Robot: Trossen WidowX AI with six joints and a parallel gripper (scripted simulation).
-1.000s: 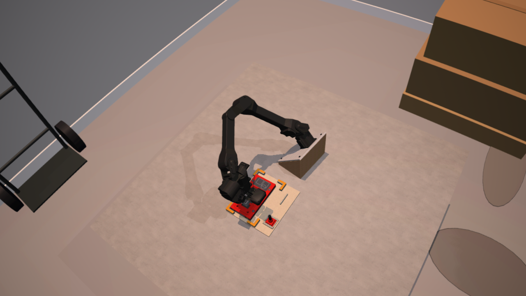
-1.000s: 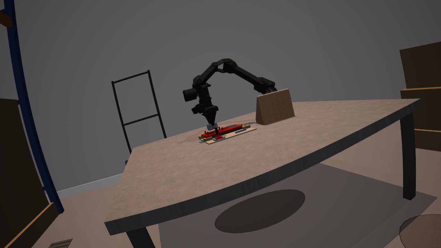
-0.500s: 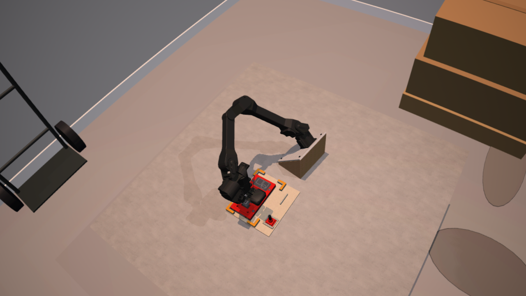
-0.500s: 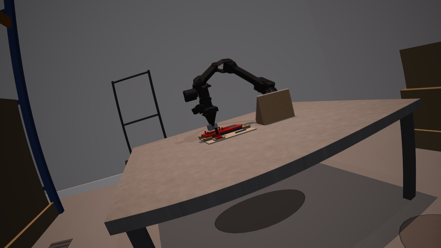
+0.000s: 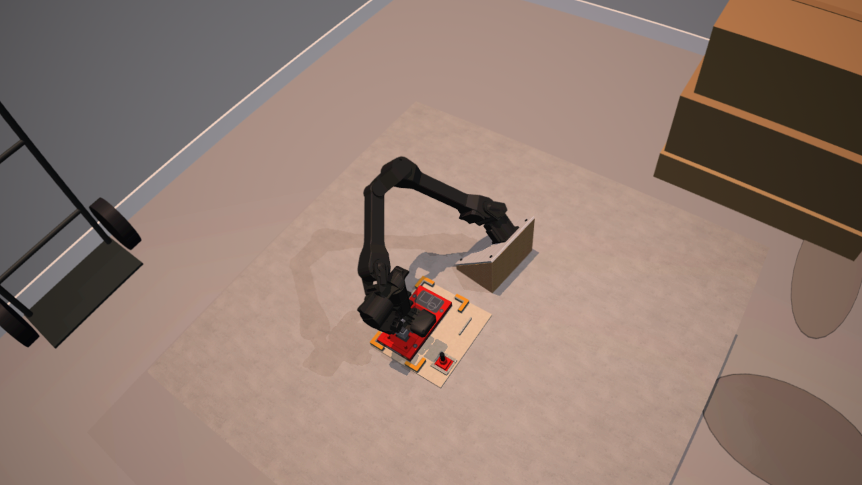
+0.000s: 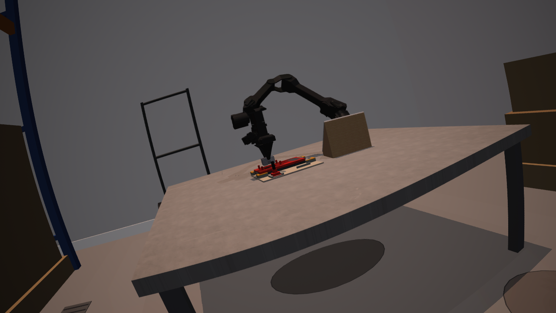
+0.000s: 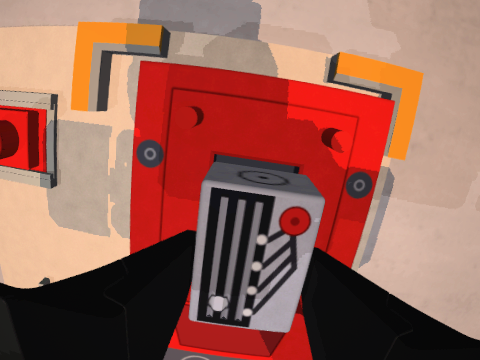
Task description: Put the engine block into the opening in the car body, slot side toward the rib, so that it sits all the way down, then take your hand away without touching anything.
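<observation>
Right now my gripper tip is 1 cm above the engine block. The rest, counted from my gripper tip: small base (13 cm to the left, 2 cm below).
</observation>
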